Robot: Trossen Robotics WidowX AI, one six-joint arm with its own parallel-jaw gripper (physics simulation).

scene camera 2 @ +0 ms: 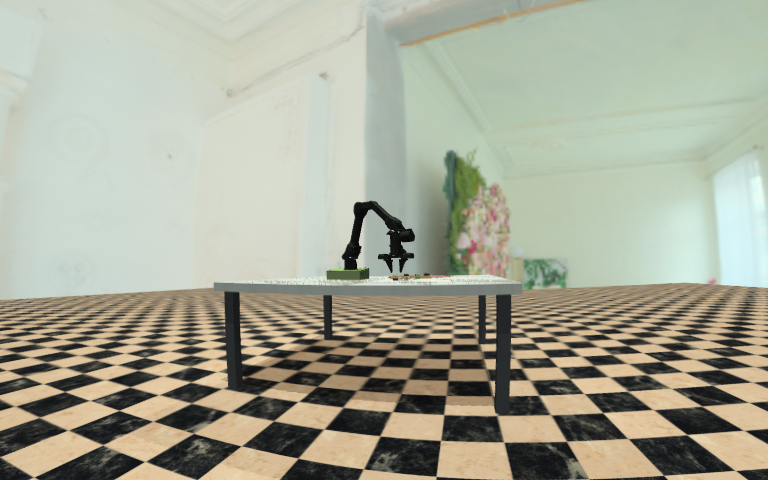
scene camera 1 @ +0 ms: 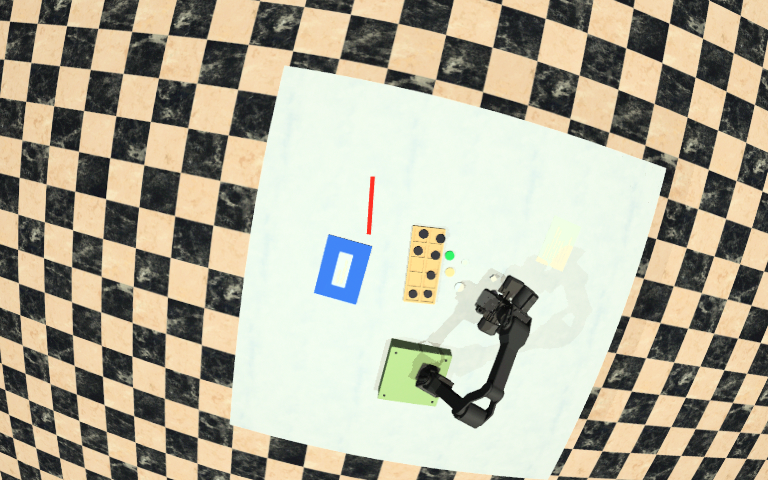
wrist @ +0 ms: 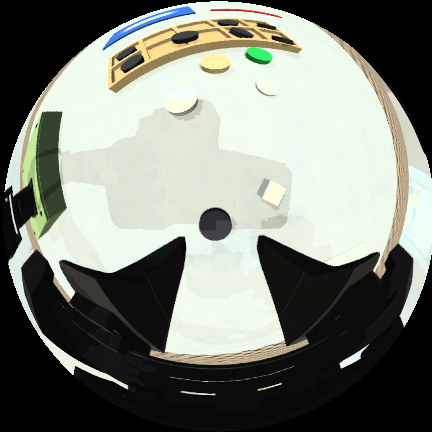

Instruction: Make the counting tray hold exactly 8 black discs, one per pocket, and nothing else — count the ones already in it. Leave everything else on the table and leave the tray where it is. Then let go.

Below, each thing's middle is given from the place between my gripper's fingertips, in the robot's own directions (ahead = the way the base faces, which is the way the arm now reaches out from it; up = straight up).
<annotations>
Right now the tan counting tray [scene camera 1: 418, 266] is 250 mm to the left of my hand and 30 mm below it.
</annotations>
